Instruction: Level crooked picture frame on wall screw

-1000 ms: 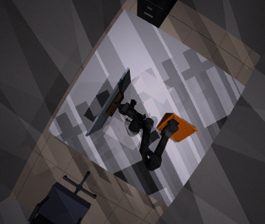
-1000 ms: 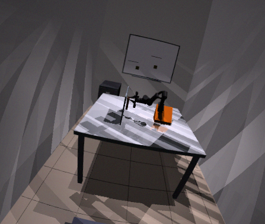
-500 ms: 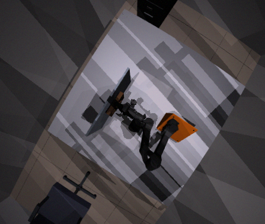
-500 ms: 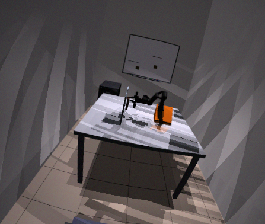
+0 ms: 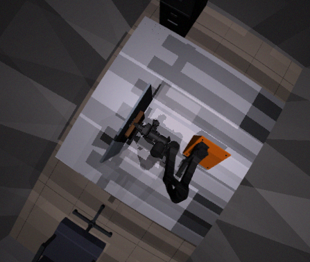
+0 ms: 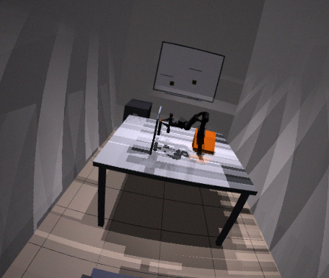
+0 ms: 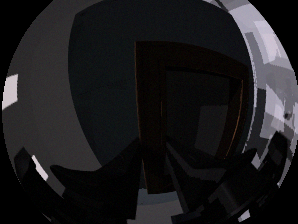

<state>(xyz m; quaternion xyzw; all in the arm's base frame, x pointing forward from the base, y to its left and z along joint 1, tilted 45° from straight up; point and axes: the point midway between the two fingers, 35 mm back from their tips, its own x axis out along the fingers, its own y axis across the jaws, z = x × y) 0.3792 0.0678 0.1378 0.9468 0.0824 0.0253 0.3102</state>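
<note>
The brown picture frame lies 5 cm below my gripper tip and 1 cm to the left of it. The rest, counted from my gripper tip: thin grey wall panel (7 cm below, 2 cm to the left, 2 cm ahead).
</note>
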